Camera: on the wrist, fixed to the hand. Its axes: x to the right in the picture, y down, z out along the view.
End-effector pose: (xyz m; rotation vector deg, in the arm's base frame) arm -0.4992 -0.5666 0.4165 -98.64 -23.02 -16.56
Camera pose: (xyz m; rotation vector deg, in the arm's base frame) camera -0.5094 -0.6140 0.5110 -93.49 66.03 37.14
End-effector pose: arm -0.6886 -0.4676 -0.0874 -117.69 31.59 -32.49
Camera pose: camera -0.6933 -0.4835 0.0175 -62.07 115.86 13.04
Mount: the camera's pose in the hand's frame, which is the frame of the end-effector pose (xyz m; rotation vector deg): 0.0243 -0.0813 -0.0639 -7.79 12.62 90.01
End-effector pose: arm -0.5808 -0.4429 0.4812 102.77 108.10 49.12
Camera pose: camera -0.6859 -0.4282 0.4767 -148.97 -3.49 -77.60
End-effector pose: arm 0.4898 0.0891 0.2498 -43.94 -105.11 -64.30
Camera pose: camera 0.4333 -0.0007 0.2550 -92.06 -29.47 -12.19
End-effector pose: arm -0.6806 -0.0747 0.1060 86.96 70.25 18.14
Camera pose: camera -0.7596 -0.0303 0.0506 117.93 -6.70 88.63
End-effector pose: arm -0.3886 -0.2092 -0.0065 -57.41 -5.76 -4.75
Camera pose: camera -0.3709 -0.3073 0.0303 -55.32 51.96 71.12
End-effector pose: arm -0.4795 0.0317 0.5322 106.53 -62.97 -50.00
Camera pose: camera -0.3864 0.0530 0.4857 28.78 -100.70 11.10
